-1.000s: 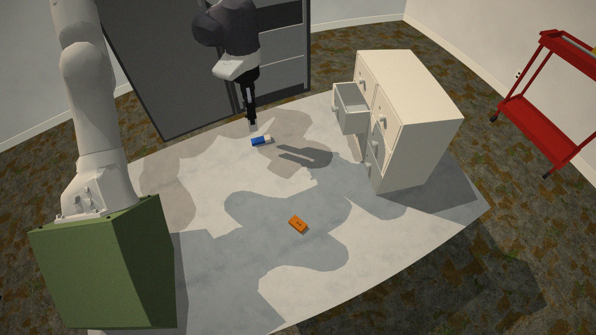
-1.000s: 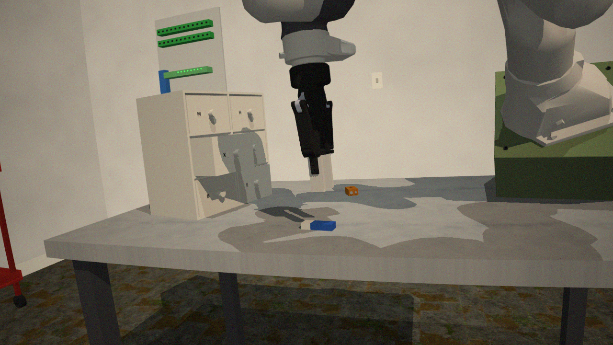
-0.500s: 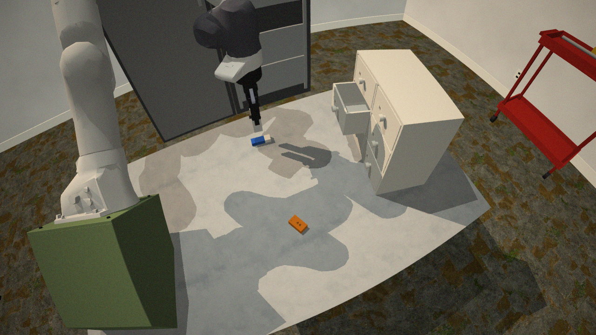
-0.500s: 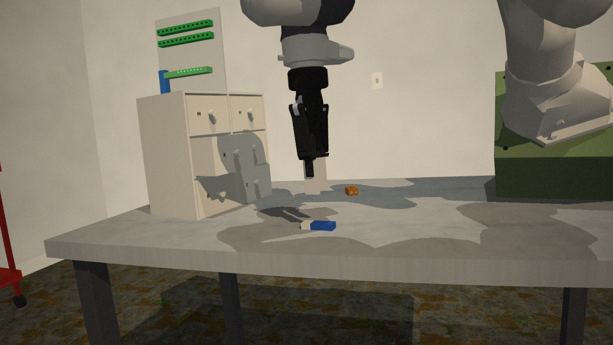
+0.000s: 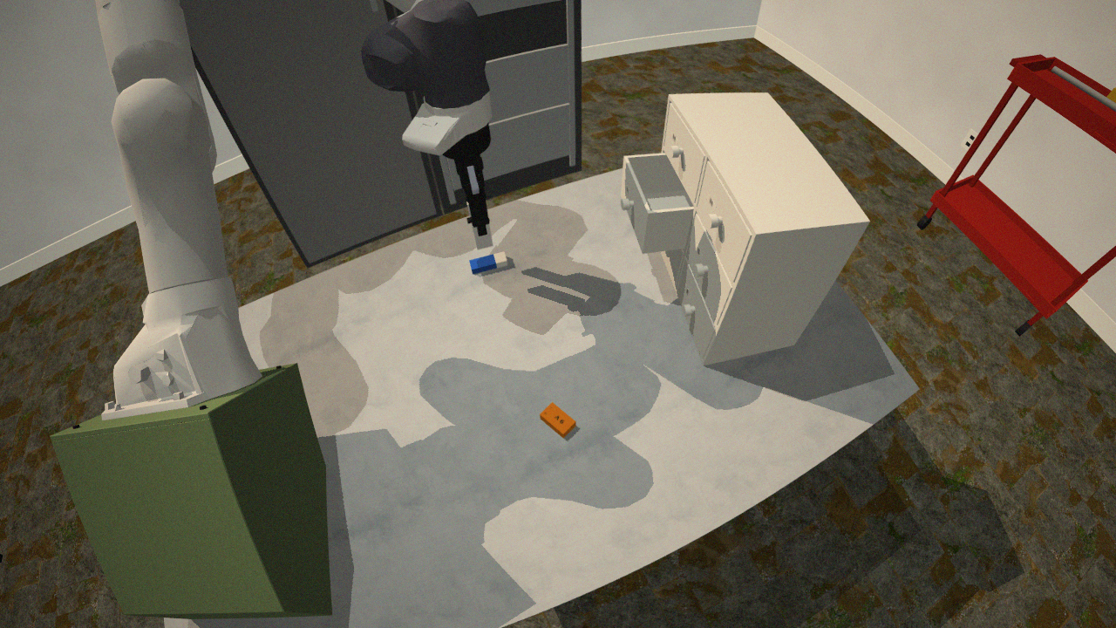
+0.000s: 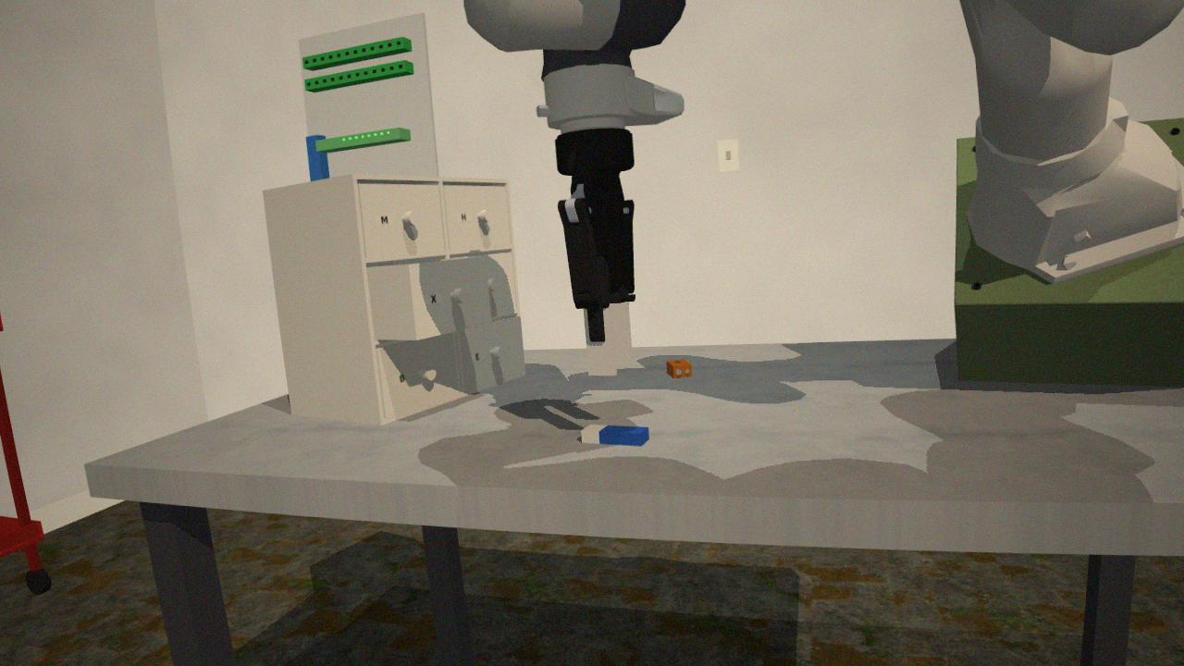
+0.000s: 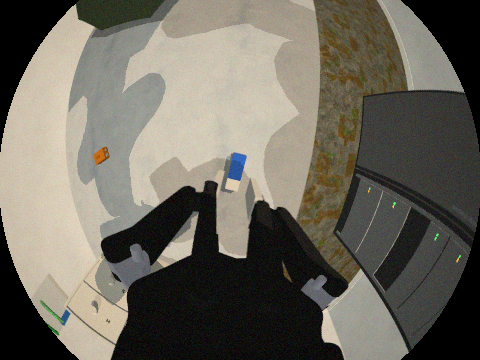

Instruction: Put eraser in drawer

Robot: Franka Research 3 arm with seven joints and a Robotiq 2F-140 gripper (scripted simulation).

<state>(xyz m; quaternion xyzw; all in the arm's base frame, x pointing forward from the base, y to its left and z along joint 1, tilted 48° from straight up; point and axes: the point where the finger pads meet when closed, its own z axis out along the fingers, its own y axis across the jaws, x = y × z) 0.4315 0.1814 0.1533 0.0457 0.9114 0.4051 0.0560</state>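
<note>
Right now the eraser is 100 mm below my hand and 10 mm ahead of it. The rest, counted from my hand: drawer marked X 310 mm ahead, 90 mm to the right, 20 mm above; small orange block 320 mm to the right, 100 mm below, 20 mm ahead.
</note>
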